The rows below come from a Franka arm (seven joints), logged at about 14 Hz.
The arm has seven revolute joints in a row. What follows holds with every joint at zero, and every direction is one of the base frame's.
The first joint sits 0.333 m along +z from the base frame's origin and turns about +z.
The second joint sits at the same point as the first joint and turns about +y.
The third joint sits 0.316 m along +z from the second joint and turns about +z.
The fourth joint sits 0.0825 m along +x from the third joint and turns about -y.
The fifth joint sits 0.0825 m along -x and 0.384 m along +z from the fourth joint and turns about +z.
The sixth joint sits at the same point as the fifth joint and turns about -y.
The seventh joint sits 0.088 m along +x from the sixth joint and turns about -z.
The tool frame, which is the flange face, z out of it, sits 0.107 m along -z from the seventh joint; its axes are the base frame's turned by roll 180, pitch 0 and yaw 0 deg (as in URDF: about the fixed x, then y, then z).
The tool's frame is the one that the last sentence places.
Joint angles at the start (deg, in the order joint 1, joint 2, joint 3, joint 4, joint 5, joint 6, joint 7):
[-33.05 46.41 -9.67 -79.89 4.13 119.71 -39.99]
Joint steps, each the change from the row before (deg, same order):
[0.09 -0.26 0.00 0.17 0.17 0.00 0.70]
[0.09 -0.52 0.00 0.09 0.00 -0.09 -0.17]
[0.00 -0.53 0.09 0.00 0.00 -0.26 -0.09]
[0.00 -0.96 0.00 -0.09 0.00 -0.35 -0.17]
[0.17 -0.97 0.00 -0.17 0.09 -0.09 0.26]
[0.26 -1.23 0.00 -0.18 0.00 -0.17 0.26]
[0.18 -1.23 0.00 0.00 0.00 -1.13 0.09]
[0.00 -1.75 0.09 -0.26 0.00 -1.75 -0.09]
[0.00 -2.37 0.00 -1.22 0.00 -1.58 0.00]
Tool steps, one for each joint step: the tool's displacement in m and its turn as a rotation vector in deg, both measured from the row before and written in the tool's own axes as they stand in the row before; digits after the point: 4 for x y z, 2 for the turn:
[0.0014 -0.0005 -0.0047 -0.13 0.45 0.70]
[0.0010 -0.0005 -0.0072 -0.27 0.45 -0.24]
[0.0003 -0.0006 -0.0062 -0.05 0.29 -0.14]
[-0.0007 0.0001 -0.0108 -0.20 0.49 -0.12]
[0.0007 -0.0016 -0.0108 -0.28 0.68 0.18]
[0.0012 -0.0024 -0.0139 -0.41 0.79 0.06]
[-0.0003 -0.0025 -0.0138 0.10 0.19 -0.05]
[-0.0032 -0.0026 -0.0170 0.45 -0.01 -0.09]
[-0.0071 -0.0036 -0.0170 0.57 -0.13 0.14]

